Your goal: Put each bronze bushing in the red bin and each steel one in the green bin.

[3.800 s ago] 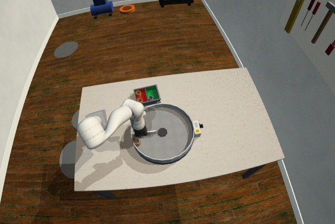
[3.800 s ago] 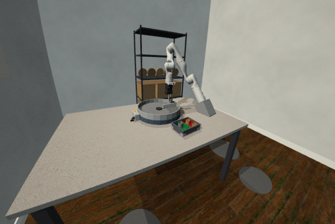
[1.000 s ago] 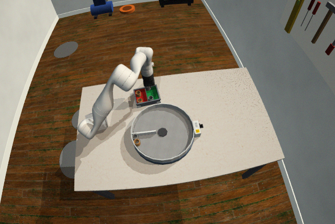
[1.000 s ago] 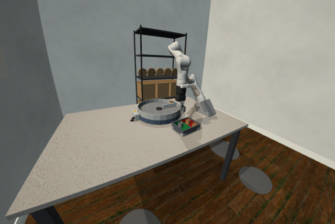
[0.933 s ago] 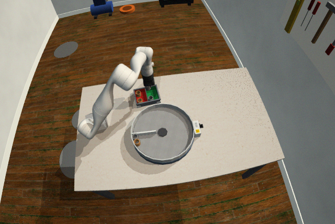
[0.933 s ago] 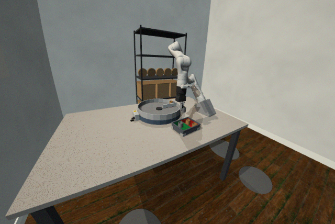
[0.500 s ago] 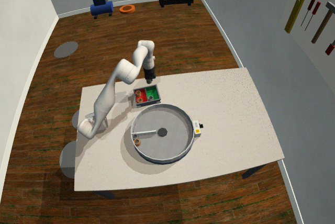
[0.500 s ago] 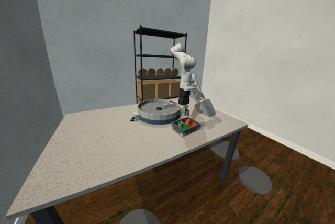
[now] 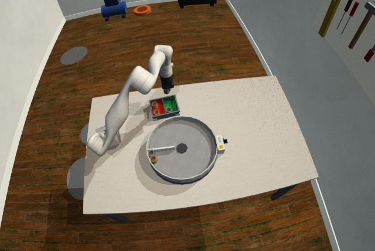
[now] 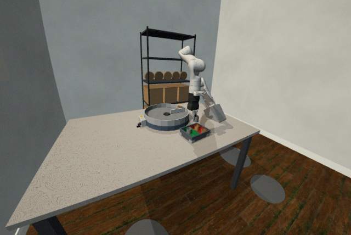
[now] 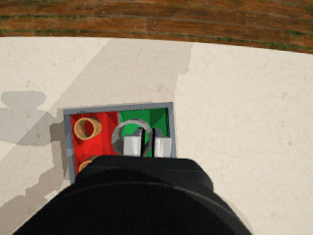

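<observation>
The bin is 150 mm below my hand, 50 mm behind it and 30 mm to the right of it. Also, from my hand: grey turntable (380 mm to the right, 130 mm below).
</observation>
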